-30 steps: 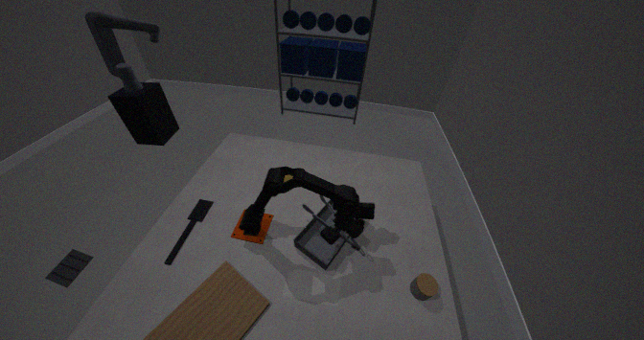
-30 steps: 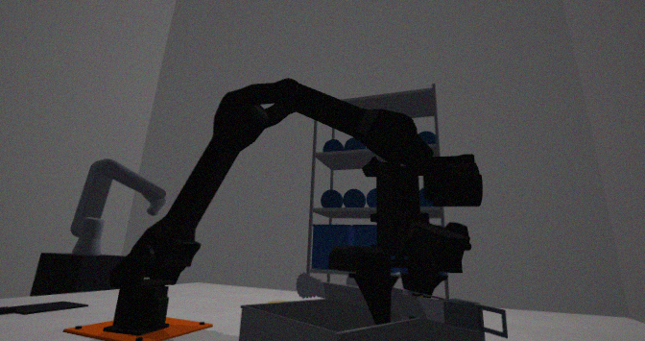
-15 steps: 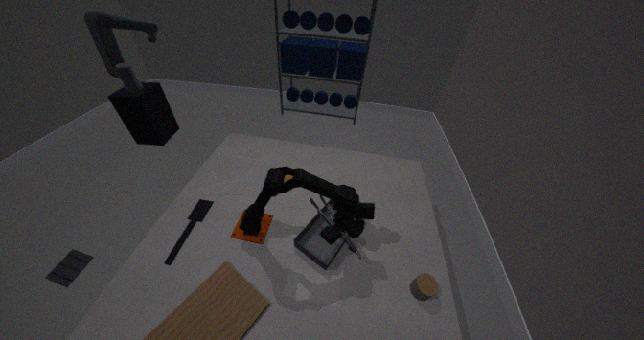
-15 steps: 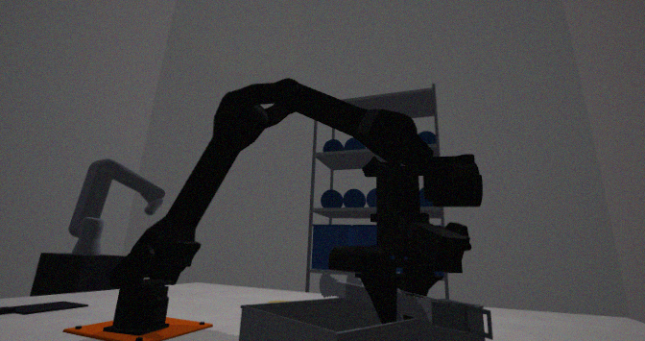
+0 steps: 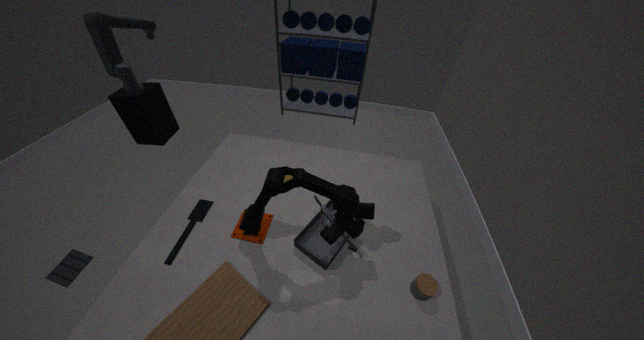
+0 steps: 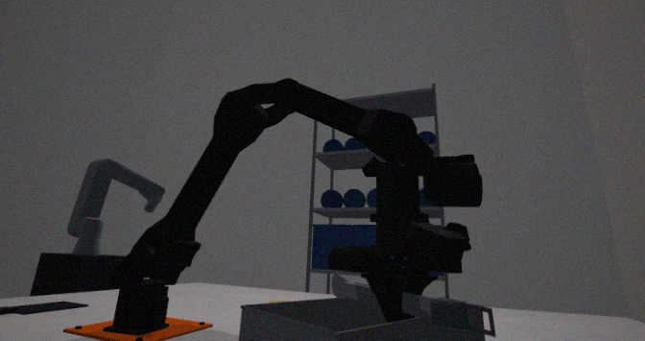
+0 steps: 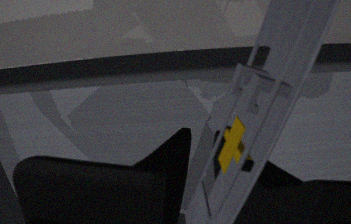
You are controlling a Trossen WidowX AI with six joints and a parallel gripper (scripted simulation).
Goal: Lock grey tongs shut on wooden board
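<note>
Now: the grey roasting tin 30 mm behind my gripper tip and 30 mm to the left of it. From my gripper tip the other things lie so: yellow piece (10 mm ahead, 20 mm to the right, 40 mm above); then yellow disc (260 mm behind, 320 mm to the left, 20 mm below); then wooden board (450 mm behind, 360 mm to the right, 20 mm below).
</note>
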